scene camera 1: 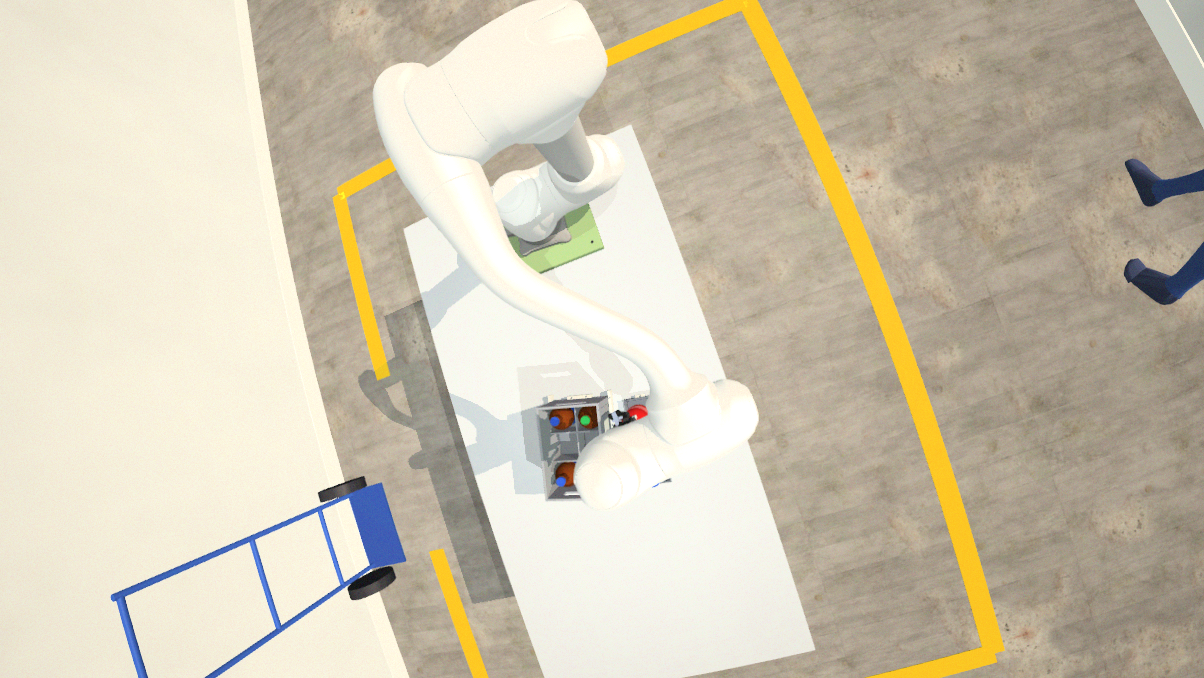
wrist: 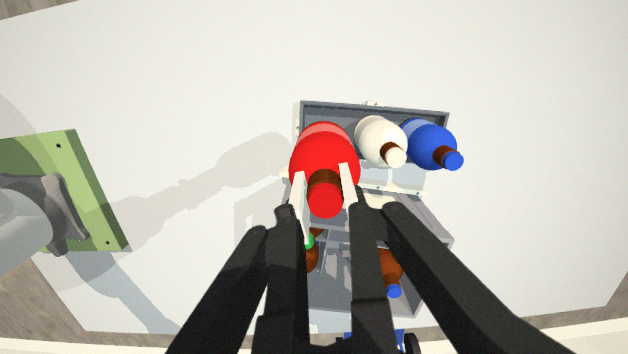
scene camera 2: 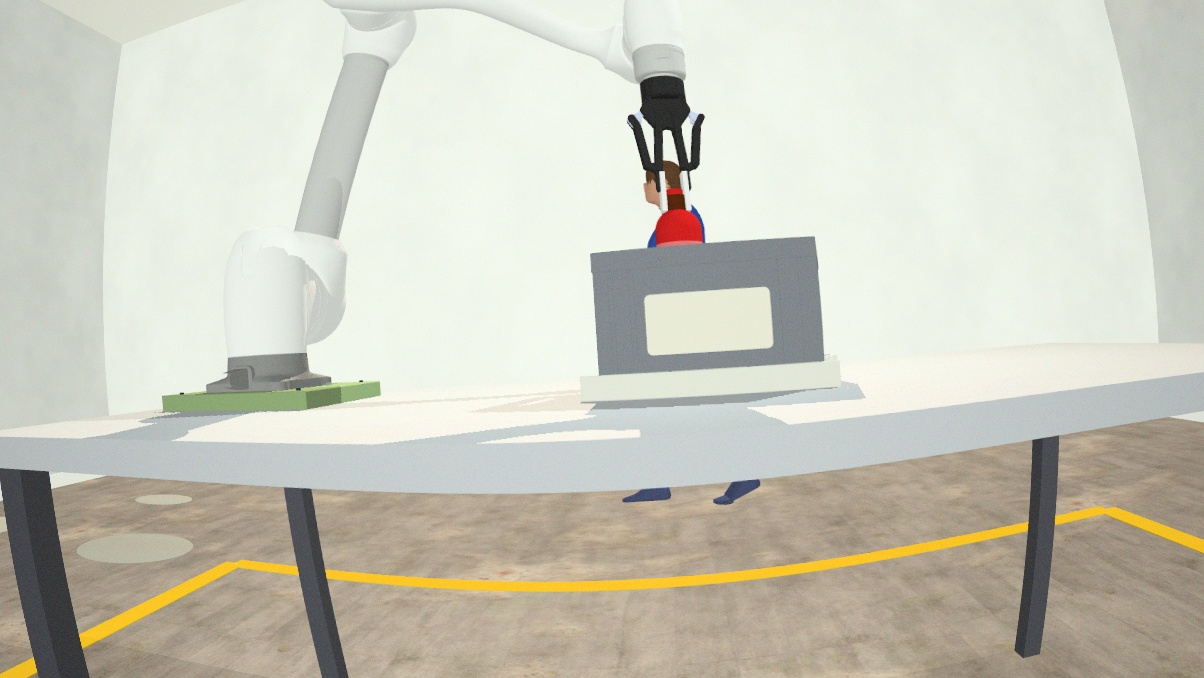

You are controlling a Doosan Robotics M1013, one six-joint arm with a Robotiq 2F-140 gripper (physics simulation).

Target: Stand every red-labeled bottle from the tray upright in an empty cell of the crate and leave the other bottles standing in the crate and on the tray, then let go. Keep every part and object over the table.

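Frame: origin at the arm's base, x ahead, y left, z up, level; millimetres.
Seen in the pictures: gripper, fingertip midpoint: [wrist: 324, 181] [scene camera 2: 676, 211]; arm's base, link origin: [scene camera 1: 540, 223] [wrist: 46, 206] [scene camera 2: 269, 388].
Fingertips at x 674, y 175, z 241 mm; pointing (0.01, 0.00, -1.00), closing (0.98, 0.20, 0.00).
Note:
Pixels of each thing's top centre, then the offset from my fingertips to it. "*": a spot on its surface instead. Level surfaces: height alone.
- red-labeled bottle, top centre: [wrist: 326, 204] [scene camera 2: 674, 189] [scene camera 1: 632, 428] dz +36, dx +1, dy -3 mm
- white bottle, top centre: [wrist: 396, 158] dz -107, dx +101, dy -15 mm
- blue bottle, top centre: [wrist: 454, 162] dz -107, dx +183, dy -20 mm
- grey tray, surface spot: [wrist: 340, 105] * dz -241, dx +35, dy +41 mm
- grey crate, top centre: [scene camera 2: 721, 256] [wrist: 364, 243] [scene camera 1: 594, 451] dz -92, dx +64, dy -145 mm
- green-capped bottle, top centre: [wrist: 305, 242] [scene camera 1: 584, 420] dz -104, dx -26, dy -153 mm
- white table, surface height: dz -267 mm
My gripper [scene camera 1: 621, 416] [scene camera 2: 675, 198] [wrist: 324, 181] is shut on the neck of a red-labeled bottle [scene camera 1: 637, 412] [scene camera 2: 679, 225] [wrist: 325, 150]. It holds the bottle upright, raised, its shoulder above the crate's rim in scene view 2; its base is hidden. A white bottle [wrist: 375, 135] and a blue bottle [wrist: 430, 144] stand in the grey tray [wrist: 340, 105]. The grey crate [scene camera 1: 544, 454] [scene camera 2: 707, 262] [wrist: 425, 220] holds two blue-capped bottles [scene camera 1: 561, 419] [scene camera 1: 565, 474] and a green-capped bottle [scene camera 1: 587, 418]. Its middle cells look empty; the arm hides one corner.
The crate stands beside the tray on the white table [scene camera 1: 657, 572] [scene camera 2: 994, 379] [wrist: 525, 125]. The green base plate [scene camera 1: 581, 244] [scene camera 2: 278, 395] [wrist: 100, 200] carries the arm. A blue cart [scene camera 1: 376, 523] is on the floor left of the table. A person stands behind the table in scene view 2.

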